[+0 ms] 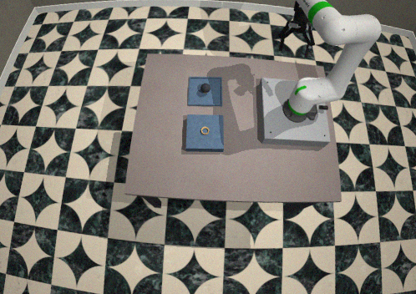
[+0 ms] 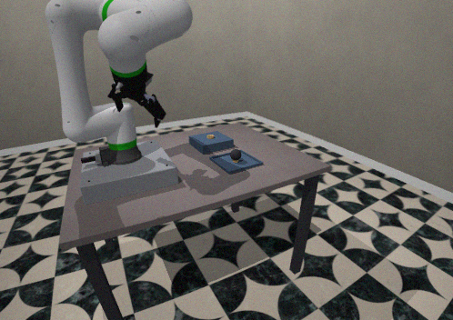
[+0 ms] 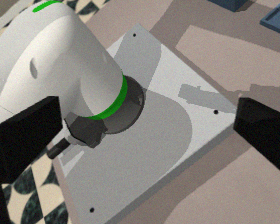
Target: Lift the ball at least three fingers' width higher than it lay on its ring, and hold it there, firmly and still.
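Now: hand 440 mm short of the dark ball, 80 mm to the right of it and 270 mm above it. From my hand the other things lie so: plate (440 mm ahead, 80 mm to the left, 300 mm below); blue block (440 mm ahead, 350 mm to the left, 270 mm below).
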